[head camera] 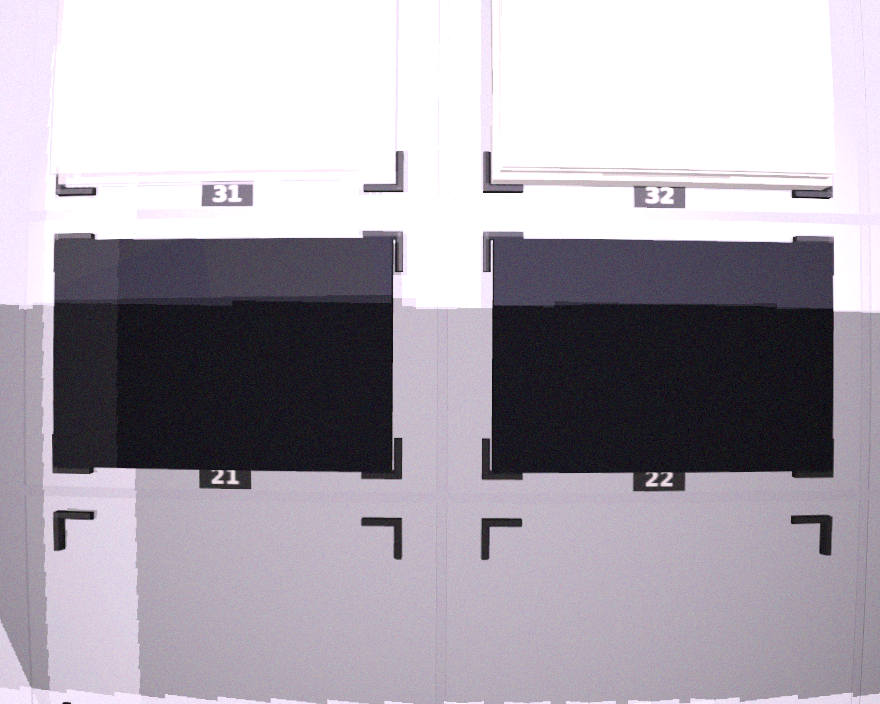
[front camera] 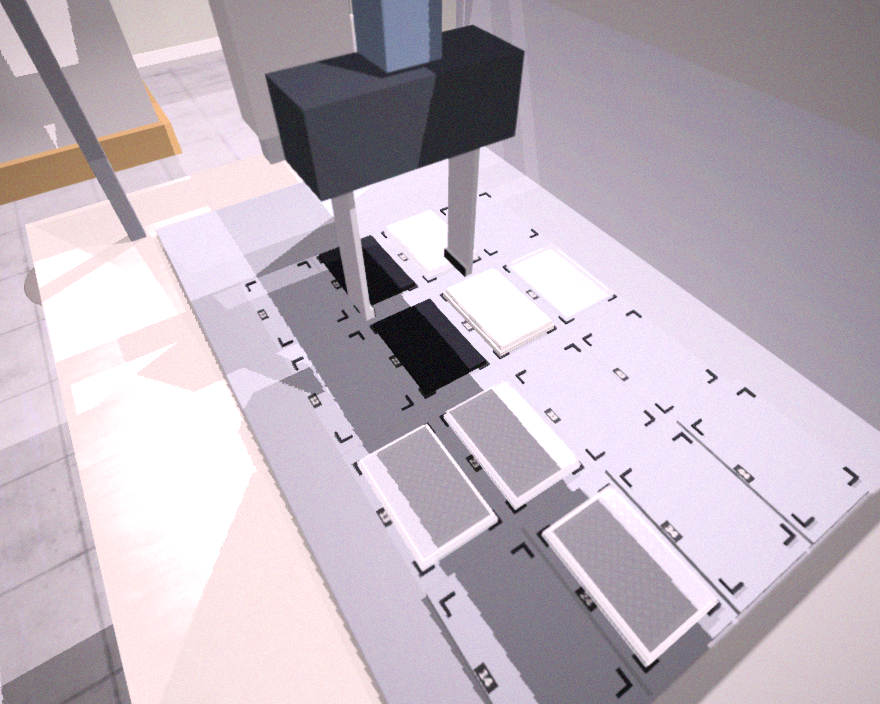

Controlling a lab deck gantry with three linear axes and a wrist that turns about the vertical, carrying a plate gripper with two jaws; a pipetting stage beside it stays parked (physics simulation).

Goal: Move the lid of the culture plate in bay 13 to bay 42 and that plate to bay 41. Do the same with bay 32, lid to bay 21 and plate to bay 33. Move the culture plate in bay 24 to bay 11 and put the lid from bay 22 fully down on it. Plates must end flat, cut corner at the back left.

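Frame: origin at the robot's base, x ahead, y left, z up, level; metres.
Seen in the pictures: gripper, fingertip midpoint: (front camera: 411, 285); robot's base, origin of the base link: (front camera: 248, 286).
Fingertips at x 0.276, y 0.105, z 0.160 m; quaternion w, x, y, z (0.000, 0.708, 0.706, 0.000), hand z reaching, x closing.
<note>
Offsets run from my fingertips to a thing's top centre. "spot": to the spot under its first point.
The gripper (front camera: 416, 295) is open and empty, its jaws above the deck around bays 21 and 22; the jaws do not show in the head view. White plates with grey shading lie in bay 13 {spot: dy -0.061, dx +0.126, dz -0.146 m} (front camera: 431, 493) and bay 24 {spot: dy +0.041, dx +0.287, dz -0.132 m} (front camera: 631, 572); whether each has a lid is unclear. A white plate {dy +0.152, dx -0.048, dz -0.146 m} (front camera: 499, 308) (head camera: 660, 88) with a layered edge lies in bay 32. A black rectangular piece {dy +0.045, dx -0.048, dz -0.152 m} (front camera: 429, 345) (head camera: 660, 367) lies flat in bay 22, another black piece {dy +0.045, dx -0.212, dz -0.152 m} (front camera: 377, 271) (head camera: 249, 367) in bay 21. A thin white piece {dy +0.259, dx -0.048, dz -0.152 m} (front camera: 561, 281) lies in bay 42. Cut corners cannot be made out.
A white plate {dy +0.045, dx +0.116, dz -0.146 m} (front camera: 511, 445) lies in bay 23, beside those in bays 13 and 24. A thin white piece {dy +0.152, dx -0.212, dz -0.146 m} (front camera: 419, 238) (head camera: 220, 88) lies in bay 31. Black corner brackets mark the bays. A grey slanted post (front camera: 88, 139) stands at the left.
</note>
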